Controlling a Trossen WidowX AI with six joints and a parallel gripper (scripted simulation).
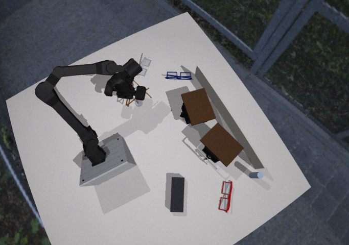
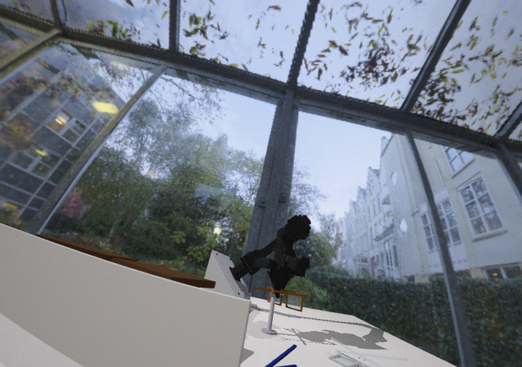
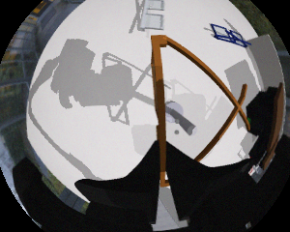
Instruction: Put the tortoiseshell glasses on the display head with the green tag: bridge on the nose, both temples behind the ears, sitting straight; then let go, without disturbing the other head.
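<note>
My gripper tip is 60 mm above the peg, 40 mm short of it and 10 mm to the left of it. From my gripper tip the other things lie so: dark box (520 mm to the right, 70 mm below, 50 mm ahead); long panel (420 mm ahead, 260 mm to the right, 30 mm below); brown-topped display head (270 mm ahead, 170 mm to the right, 30 mm below).
</note>
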